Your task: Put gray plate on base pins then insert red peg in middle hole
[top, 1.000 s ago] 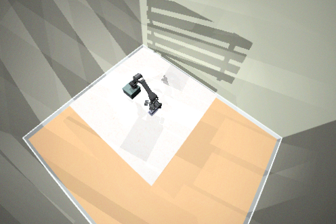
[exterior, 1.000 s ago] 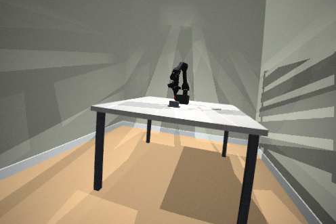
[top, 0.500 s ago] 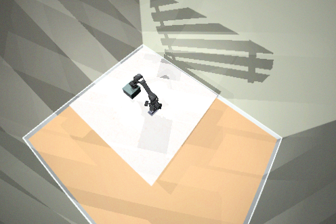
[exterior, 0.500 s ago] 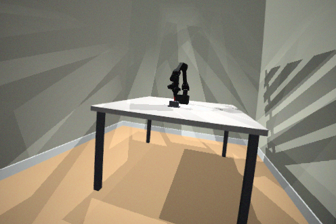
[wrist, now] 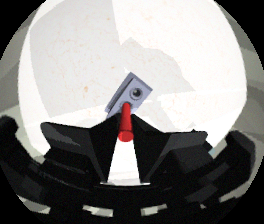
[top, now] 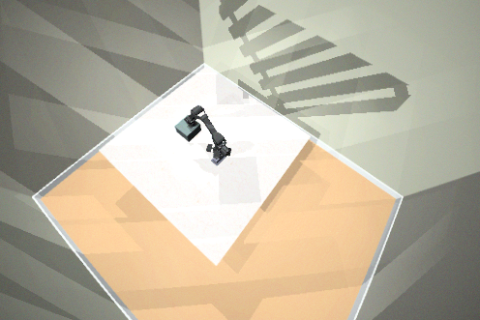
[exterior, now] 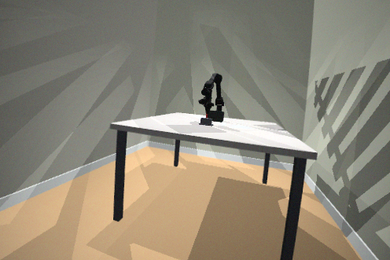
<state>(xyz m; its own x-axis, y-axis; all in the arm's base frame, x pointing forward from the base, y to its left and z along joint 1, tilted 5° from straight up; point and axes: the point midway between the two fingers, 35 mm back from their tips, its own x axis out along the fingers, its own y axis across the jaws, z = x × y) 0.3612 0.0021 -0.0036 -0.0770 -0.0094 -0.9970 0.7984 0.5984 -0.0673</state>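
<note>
My gripper tip is now right at the red peg. From my gripper tip the other things lie so: gray plate (50 mm below); then base (90 mm below).
</note>
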